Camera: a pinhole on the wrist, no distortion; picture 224 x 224 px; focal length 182.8 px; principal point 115.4 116.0 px. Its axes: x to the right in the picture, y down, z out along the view. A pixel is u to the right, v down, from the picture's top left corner.
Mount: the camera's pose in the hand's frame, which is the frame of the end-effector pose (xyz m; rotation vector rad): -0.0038 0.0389 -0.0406 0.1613 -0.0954 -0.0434
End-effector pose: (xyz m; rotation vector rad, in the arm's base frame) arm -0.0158 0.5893 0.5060 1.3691 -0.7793 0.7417
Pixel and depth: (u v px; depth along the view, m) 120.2 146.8 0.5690
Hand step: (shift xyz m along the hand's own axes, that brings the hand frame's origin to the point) -0.0415 0.0426 0.5354
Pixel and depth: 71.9 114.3 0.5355
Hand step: -0.1833 -0.0443 0.4731
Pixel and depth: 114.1 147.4 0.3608
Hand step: -0.0396 0.0430 0.3237
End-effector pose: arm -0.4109 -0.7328 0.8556 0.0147 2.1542 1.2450
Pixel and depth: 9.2 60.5 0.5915
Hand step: -0.4101 -0.2143 0.4800
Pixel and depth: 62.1 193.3 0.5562
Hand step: -0.2114 0.1911 0.5292
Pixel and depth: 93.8 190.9 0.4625
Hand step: -0.0969 0.1554 0.4396
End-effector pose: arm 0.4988 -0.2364 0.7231 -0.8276 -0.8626 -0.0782
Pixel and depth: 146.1 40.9 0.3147
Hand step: 0.0132 -0.1411 0.2524
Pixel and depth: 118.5 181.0 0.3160
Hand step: -0.0255 0.0994 0.2886
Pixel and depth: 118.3 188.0 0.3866
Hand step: -0.0303 0.1276 0.3645
